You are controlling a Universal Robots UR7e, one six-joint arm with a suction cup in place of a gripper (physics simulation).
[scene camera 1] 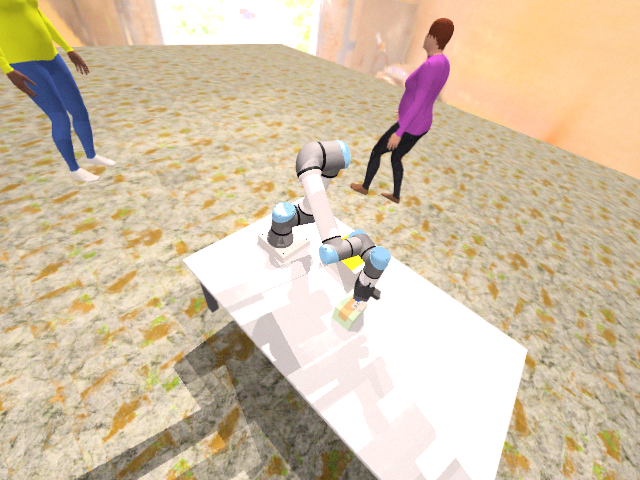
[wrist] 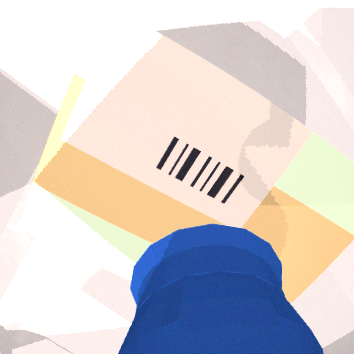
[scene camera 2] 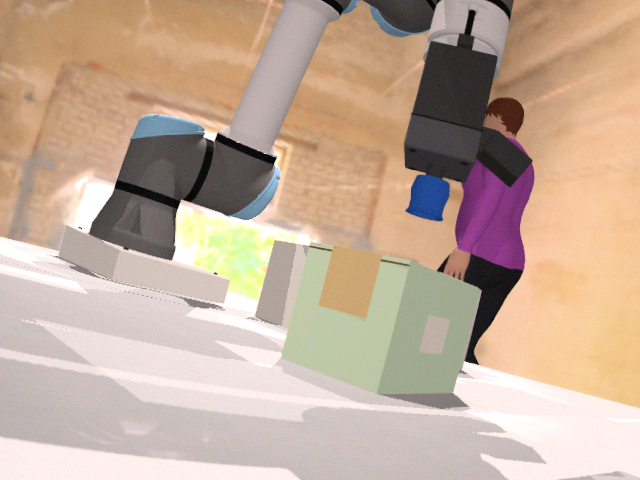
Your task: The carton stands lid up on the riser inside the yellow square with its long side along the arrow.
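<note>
The pale green carton [scene camera 1: 345,321] [scene camera 2: 343,335] stands lid up on the table, in front of the grey riser [scene camera 2: 273,284] in scene camera 2. Orange tape and a barcode label [wrist: 130,110] show on its top. The yellow square [scene camera 1: 353,262] lies partly hidden under the arm in scene camera 1, and the carton is outside it. The arrow is hidden, so the carton's direction against it cannot be told. My blue suction cup [scene camera 1: 357,301] [scene camera 2: 424,219] [wrist: 210,227] is open, above the carton's top with a gap between them, and holds nothing.
The arm's base plate [scene camera 1: 283,249] [scene camera 2: 168,281] stands on the white table [scene camera 1: 465,372], behind and left of the carton in scene camera 2. A person in purple [scene camera 1: 426,95] [scene camera 2: 498,217] and a person in yellow [scene camera 1: 28,33] stand on the floor beyond the table.
</note>
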